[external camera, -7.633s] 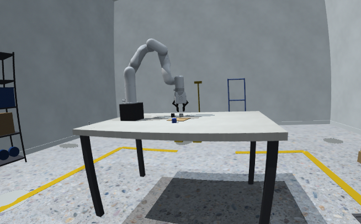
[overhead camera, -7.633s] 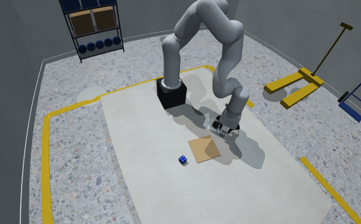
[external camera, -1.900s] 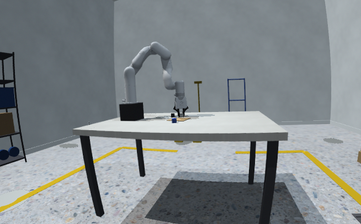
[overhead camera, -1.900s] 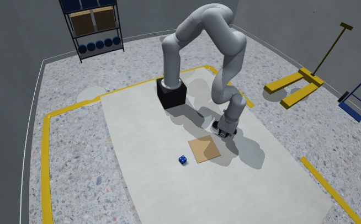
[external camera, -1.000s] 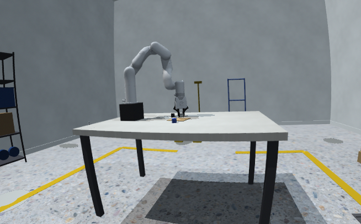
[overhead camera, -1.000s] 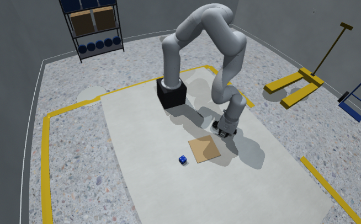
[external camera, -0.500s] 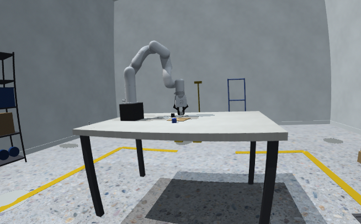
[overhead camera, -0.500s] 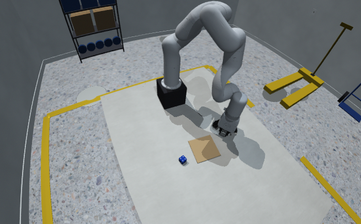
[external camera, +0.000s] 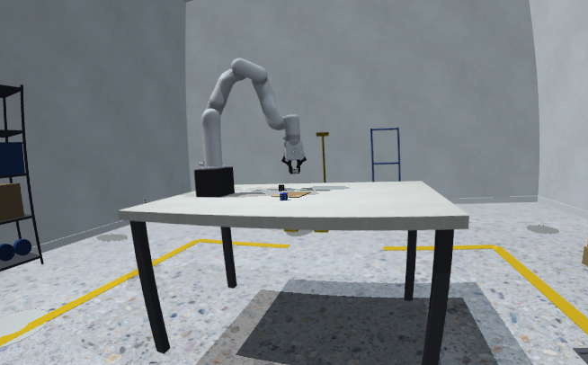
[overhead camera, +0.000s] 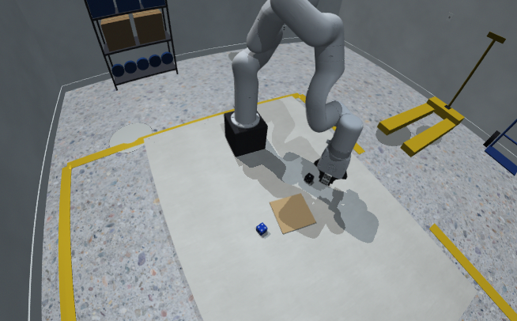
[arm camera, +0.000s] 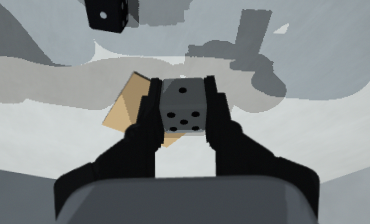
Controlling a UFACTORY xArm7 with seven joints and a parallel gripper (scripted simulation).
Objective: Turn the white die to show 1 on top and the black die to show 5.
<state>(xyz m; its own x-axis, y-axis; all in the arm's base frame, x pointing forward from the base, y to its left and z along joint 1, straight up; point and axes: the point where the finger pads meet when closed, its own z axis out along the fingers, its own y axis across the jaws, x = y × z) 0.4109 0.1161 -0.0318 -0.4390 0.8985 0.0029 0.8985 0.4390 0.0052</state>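
My hand is 90 mm above the black die, 80 mm past it and 10 mm to the right of it. From my hand the other things lie so: blue die 290 mm to the right, 90 mm below, 10 mm ahead; white die 10 mm below; tan mat 150 mm to the right, 110 mm below, 10 mm ahead.
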